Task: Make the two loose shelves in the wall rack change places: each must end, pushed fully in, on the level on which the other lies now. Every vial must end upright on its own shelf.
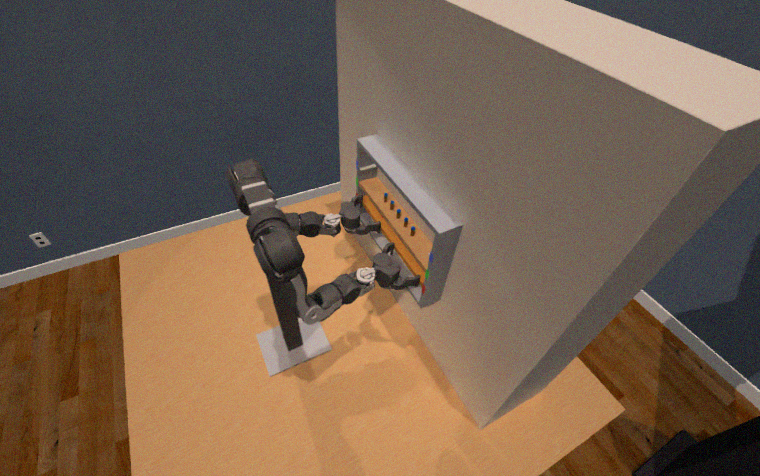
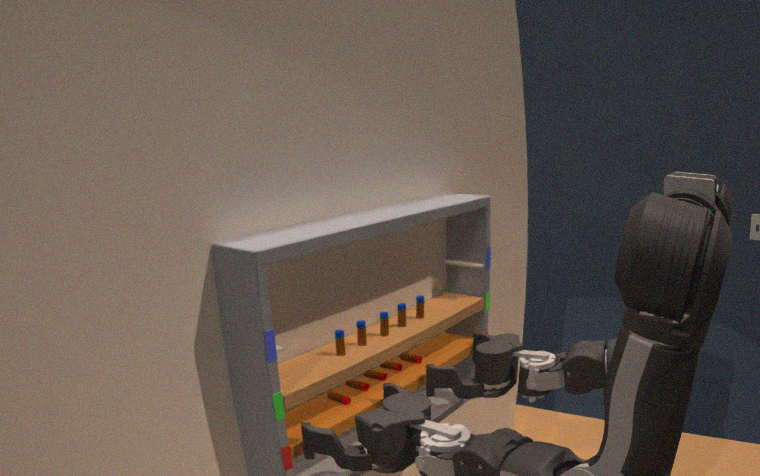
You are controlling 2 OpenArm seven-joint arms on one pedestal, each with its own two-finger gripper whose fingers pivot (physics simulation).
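Observation:
The upper shelf (image 1: 390, 218) (image 2: 314, 370) lies at the green marks and bears several upright blue-capped vials, one of them the middle blue-capped vial (image 1: 398, 214) (image 2: 384, 324). The lower shelf (image 2: 316, 420) is near the red marks. Several red-capped vials lie on their sides on it, caps toward the front, such as the middle red-capped vial (image 2: 375, 374). My left gripper (image 1: 370, 213) (image 2: 346, 412) and my right gripper (image 1: 404, 263) (image 2: 455, 356) are open, empty and close in front of the lower shelf. Whether fingers touch it, or it tilts, I cannot tell.
The grey wall rack (image 1: 448, 257) (image 2: 238, 336) frames both shelves, with blue, green and red marks on its side posts. A short light ledge (image 2: 465, 263) shows inside at the upper blue mark. The beige wall (image 1: 504, 196) (image 2: 140, 140) surrounds the rack.

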